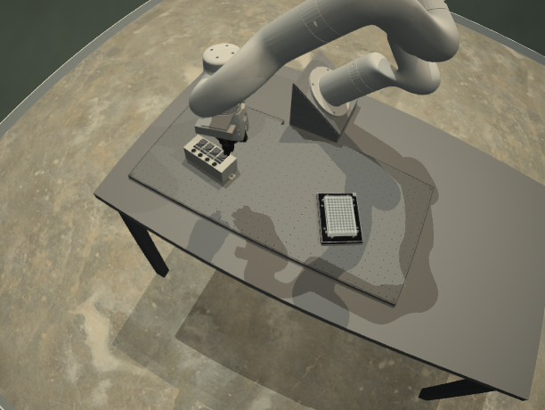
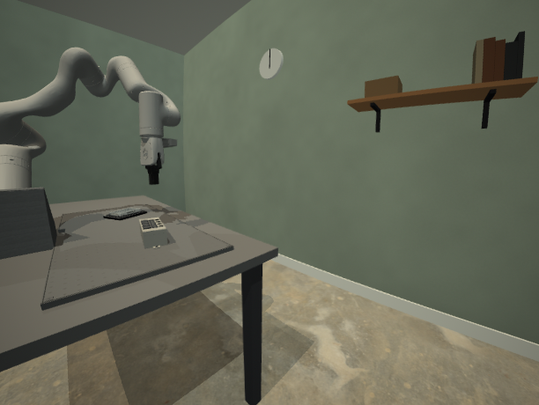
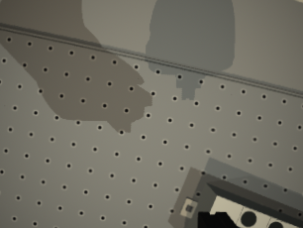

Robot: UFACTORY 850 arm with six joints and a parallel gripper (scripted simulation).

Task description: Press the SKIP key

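Now: the operator panel 15 cm below my hand, 11 cm to the right of it and 6 cm behind it.
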